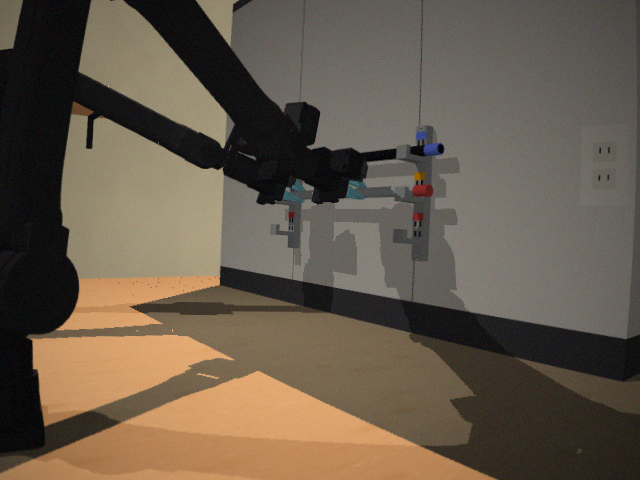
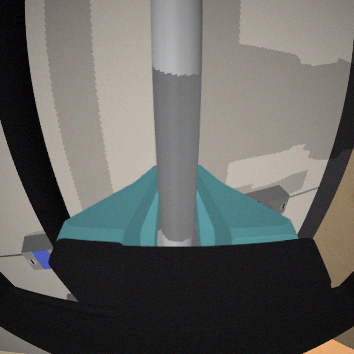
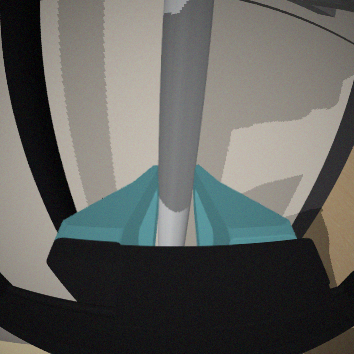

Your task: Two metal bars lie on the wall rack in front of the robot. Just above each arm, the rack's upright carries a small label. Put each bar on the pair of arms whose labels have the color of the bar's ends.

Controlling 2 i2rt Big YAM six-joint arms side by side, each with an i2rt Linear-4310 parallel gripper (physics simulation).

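Frame: origin at the left arm's base, x left, y down, z back, level; metres.
Seen in the pictures: left gripper, fingertip midpoint: [image 1: 304, 197] [image 2: 176, 174]; right gripper, fingertip midpoint: [image 1: 363, 193] [image 3: 175, 174].
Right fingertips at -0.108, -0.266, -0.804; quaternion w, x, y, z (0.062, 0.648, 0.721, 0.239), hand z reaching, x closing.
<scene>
A point is followed by its place in that frame, as x, y, z.
The grey bar with red ends [image 1: 379, 191] {-0.167, -0.267, -0.814} [image 2: 176, 110] {0.043, -0.270, -0.729} [image 3: 184, 90] {-0.162, -0.269, -0.812} is level with the middle arms; contact with them is unclear. Its red end shows at the right upright, under the yellow label [image 1: 419, 176] {-0.215, -0.296, -0.872}. My left gripper [image 1: 294, 192] {0.093, -0.262, -0.732} [image 2: 176, 174] {0.093, -0.262, -0.732} is shut on this bar. My right gripper [image 1: 356, 190] {-0.108, -0.266, -0.804} [image 3: 175, 174] {-0.108, -0.266, -0.804} is shut on the same bar, nearer the right upright. The black bar with blue ends [image 1: 381, 155] {-0.146, -0.339, -0.824} lies on the top arms, by the blue label [image 1: 421, 135] {-0.217, -0.372, -0.873}; its far end is hidden. Red labels [image 1: 291, 214] {0.164, -0.223, -0.719} [image 1: 418, 216] {-0.217, -0.222, -0.873} mark the lower arms, which hold no bar.
The rack's uprights [image 1: 421, 251] {-0.226, -0.158, -0.878} [image 1: 293, 240] {0.154, -0.159, -0.724} stand against the grey wall [image 1: 516, 103] {-0.380, -0.409, -0.961}. Lower arms [image 1: 400, 236] {-0.241, -0.184, -0.827} [image 1: 274, 228] {0.140, -0.187, -0.673} jut out below the grey bar. The black bar is close above the right gripper. An outlet plate [image 1: 590, 191] {-0.498, -0.263, -1.009} is on the wall at the right.
</scene>
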